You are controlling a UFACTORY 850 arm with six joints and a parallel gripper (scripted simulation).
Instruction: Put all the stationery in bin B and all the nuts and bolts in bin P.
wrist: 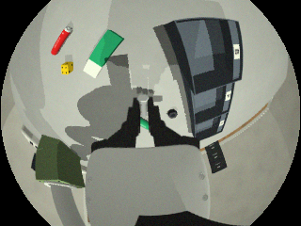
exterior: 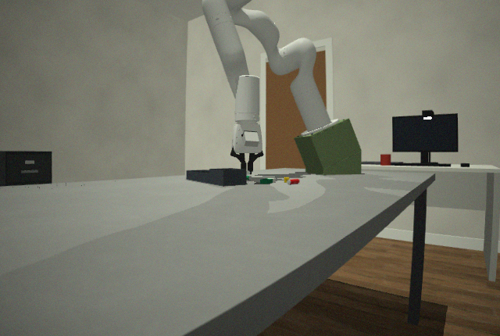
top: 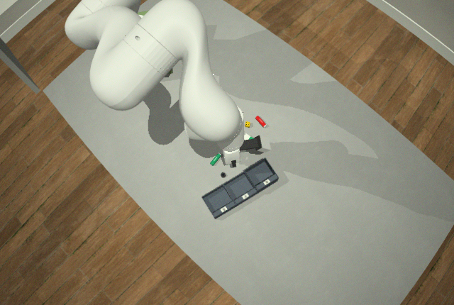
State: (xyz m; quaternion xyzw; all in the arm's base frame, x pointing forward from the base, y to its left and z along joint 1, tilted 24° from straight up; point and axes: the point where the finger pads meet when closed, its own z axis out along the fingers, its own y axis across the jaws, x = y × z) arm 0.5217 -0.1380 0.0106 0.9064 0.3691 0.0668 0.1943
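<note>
The dark bin row lies 80 mm ahead of my hand, 80 mm to the right of it and 20 mm below it. The rest, counted from my hand: white bolt (20 mm below); green cylinder (50 mm behind, 30 mm to the right, 40 mm below); black nut (70 mm to the right, 40 mm below).
</note>
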